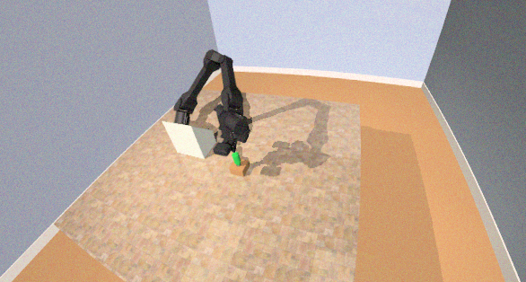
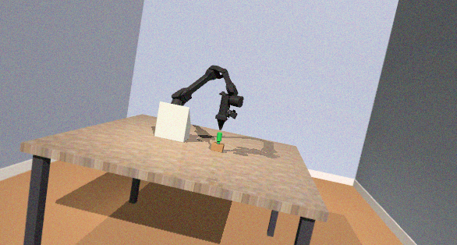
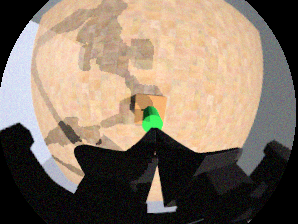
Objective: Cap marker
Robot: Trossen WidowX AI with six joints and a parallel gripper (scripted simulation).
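The green cap is 4 cm below my gripper tip. From my gripper tip the other things lie so: tan holder block 10 cm below.
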